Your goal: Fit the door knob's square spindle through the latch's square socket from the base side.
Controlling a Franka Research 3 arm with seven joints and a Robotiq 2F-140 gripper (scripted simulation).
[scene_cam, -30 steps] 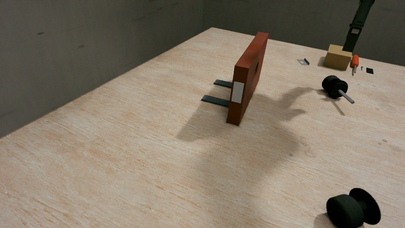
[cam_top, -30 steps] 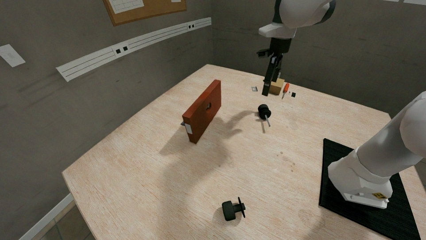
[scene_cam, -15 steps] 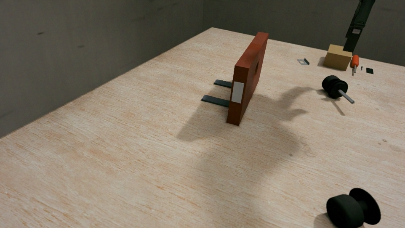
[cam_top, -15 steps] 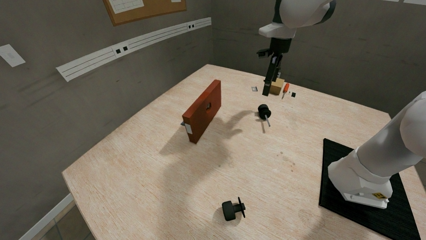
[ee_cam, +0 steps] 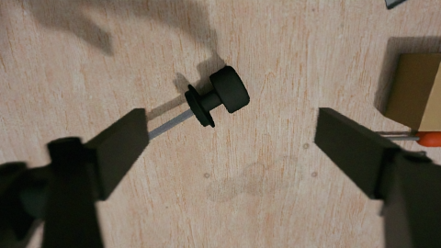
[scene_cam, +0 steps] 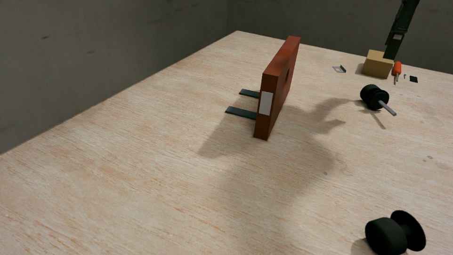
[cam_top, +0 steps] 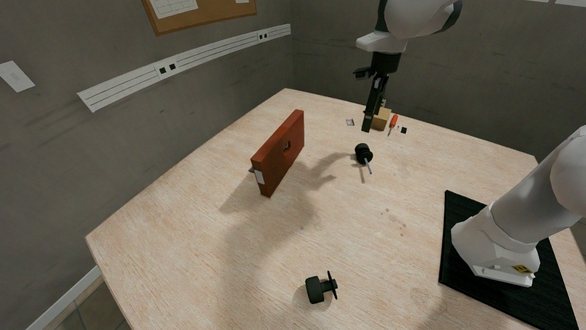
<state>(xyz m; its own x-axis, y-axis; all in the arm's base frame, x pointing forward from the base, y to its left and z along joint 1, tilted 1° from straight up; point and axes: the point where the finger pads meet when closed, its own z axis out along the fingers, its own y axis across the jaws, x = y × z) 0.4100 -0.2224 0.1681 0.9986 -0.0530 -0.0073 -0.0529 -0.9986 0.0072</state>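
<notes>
My hand is 20 mm past the black door knob, 30 mm to the right of it and 150 mm above it. Also, from my hand: red-brown wooden door slab 250 mm ahead, 190 mm to the left, 90 mm below; then grey latch plate 240 mm ahead, 350 mm to the left, 80 mm below; then tan box 20 mm behind, 300 mm to the right, 150 mm below.
</notes>
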